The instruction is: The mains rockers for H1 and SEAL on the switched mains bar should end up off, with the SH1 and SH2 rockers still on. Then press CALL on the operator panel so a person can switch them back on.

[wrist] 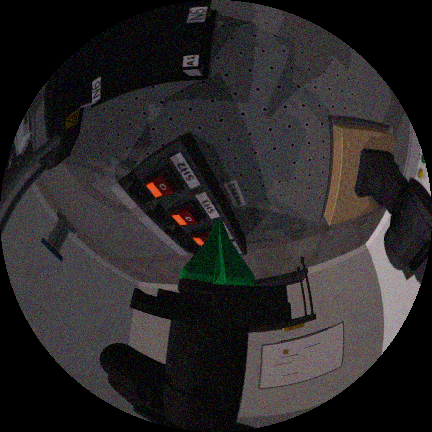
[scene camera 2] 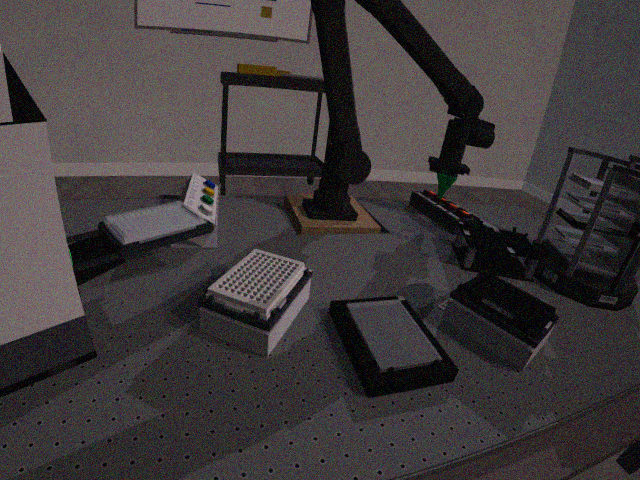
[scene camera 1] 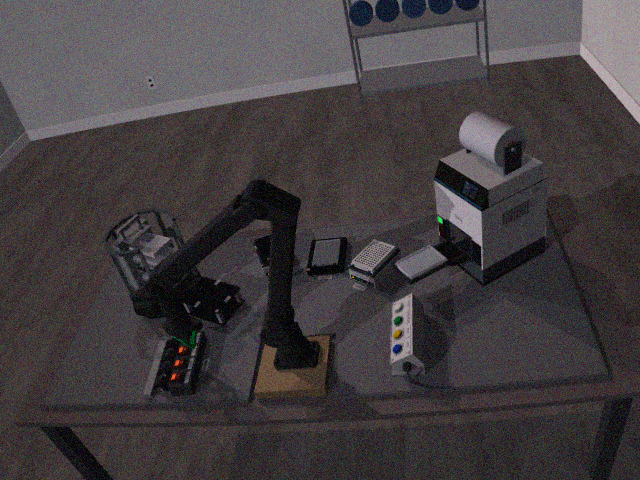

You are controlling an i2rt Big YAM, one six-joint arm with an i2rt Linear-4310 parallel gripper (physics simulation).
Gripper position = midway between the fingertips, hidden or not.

The gripper [scene camera 2: 439,199] is shut, holding nothing. Further things: a button box [scene camera 1: 410,360] and a plate carousel [scene camera 2: 593,273].
The gripper also shows in the wrist view [wrist: 217,223] and in scene camera 1 [scene camera 1: 194,347]. The button box also shows in scene camera 2 [scene camera 2: 191,195].
